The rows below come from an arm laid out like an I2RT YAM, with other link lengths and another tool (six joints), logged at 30 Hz.
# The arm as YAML. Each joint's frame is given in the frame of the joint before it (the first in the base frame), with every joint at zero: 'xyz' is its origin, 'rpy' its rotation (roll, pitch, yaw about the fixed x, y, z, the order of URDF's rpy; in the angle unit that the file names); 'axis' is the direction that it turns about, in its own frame. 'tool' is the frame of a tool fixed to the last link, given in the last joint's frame.
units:
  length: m
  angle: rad
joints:
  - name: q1
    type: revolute
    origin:
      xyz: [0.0, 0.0, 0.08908]
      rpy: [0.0, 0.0, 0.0]
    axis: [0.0, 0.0, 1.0]
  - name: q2
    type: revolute
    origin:
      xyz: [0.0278, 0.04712, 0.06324]
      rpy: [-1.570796, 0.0, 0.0]
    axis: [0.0, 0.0, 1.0]
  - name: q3
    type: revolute
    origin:
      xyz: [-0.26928, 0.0, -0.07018]
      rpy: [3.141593, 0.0, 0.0]
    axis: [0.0, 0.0, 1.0]
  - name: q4
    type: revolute
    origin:
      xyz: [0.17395, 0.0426, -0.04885]
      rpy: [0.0, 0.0, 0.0]
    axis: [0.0, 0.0, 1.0]
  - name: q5
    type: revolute
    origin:
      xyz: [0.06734, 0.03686, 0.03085]
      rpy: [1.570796, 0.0, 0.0]
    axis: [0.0, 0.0, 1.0]
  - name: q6
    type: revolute
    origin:
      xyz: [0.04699, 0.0, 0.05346]
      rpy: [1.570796, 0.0, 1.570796]
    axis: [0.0, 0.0, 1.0]
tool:
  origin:
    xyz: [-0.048, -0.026, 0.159]
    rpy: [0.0, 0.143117, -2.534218]
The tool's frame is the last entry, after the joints.
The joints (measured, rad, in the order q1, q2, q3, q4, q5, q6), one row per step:
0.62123, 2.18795, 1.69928, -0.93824, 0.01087, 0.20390
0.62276, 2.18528, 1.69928, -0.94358, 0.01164, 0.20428
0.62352, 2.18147, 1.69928, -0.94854, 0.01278, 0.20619
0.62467, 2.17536, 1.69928, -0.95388, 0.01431, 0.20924
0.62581, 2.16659, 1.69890, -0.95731, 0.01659, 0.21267
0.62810, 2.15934, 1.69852, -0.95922, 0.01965, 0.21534
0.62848, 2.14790, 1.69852, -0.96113, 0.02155, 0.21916
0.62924, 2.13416, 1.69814, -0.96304, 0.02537, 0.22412
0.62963, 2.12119, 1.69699, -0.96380, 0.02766, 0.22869
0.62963, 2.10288, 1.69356, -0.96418, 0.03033, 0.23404
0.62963, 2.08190, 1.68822, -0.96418, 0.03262, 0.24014
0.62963, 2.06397, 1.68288, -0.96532, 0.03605, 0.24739
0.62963, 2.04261, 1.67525, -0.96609, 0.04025, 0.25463
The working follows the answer.
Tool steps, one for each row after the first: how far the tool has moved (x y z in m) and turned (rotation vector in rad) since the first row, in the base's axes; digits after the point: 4 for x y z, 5 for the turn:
-0.0013, -0.0003, 0.0007, -0.00213, 0.00175, 0.00104
-0.0020, -0.0009, 0.0019, -0.00348, 0.00217, -0.00025
-0.0027, -0.0013, 0.0039, -0.00389, 0.00088, -0.00233
-0.0027, -0.0015, 0.0069, -0.00238, -0.00421, -0.00492
-0.0028, -0.0013, 0.0094, -0.00156, -0.00981, -0.00573
-0.0022, -0.0012, 0.0136, 0.00305, -0.01832, -0.00945
-0.0013, -0.0014, 0.0186, 0.00748, -0.02940, -0.01424
-0.0005, -0.0015, 0.0232, 0.01289, -0.03927, -0.01879
0.0002, -0.0019, 0.0294, 0.02023, -0.05203, -0.02461
0.0005, -0.0025, 0.0361, 0.02874, -0.06538, -0.03113
0.0007, -0.0036, 0.0415, 0.03410, -0.07591, -0.03897
0.0005, -0.0051, 0.0477, 0.03986, -0.08806, -0.04699

Tool pose at each row, in the base's axes (x y z in m, rotation vector in rad; rounded; the steps above come from the unrounded poses):
0.3173, 0.2695, 0.0596, -2.34247, -1.94848, -0.38771
0.3161, 0.2691, 0.0603, -2.34218, -1.95025, -0.38357
0.3153, 0.2686, 0.0615, -2.34426, -1.94953, -0.38194
0.3146, 0.2682, 0.0635, -2.34707, -1.94807, -0.38333
0.3146, 0.2680, 0.0665, -2.35027, -1.94646, -0.39120
0.3145, 0.2682, 0.0690, -2.35210, -1.94745, -0.39898
0.3152, 0.2682, 0.0732, -2.35545, -1.94399, -0.41397
0.3160, 0.2681, 0.0782, -2.36065, -1.94049, -0.43210
0.3168, 0.2680, 0.0828, -2.36460, -1.93602, -0.44959
0.3175, 0.2676, 0.0890, -2.36932, -1.92997, -0.47251
0.3179, 0.2670, 0.0957, -2.37403, -1.92246, -0.49724
0.3180, 0.2659, 0.1011, -2.38135, -1.91430, -0.51580
0.3178, 0.2643, 0.1073, -2.38886, -1.90620, -0.53680

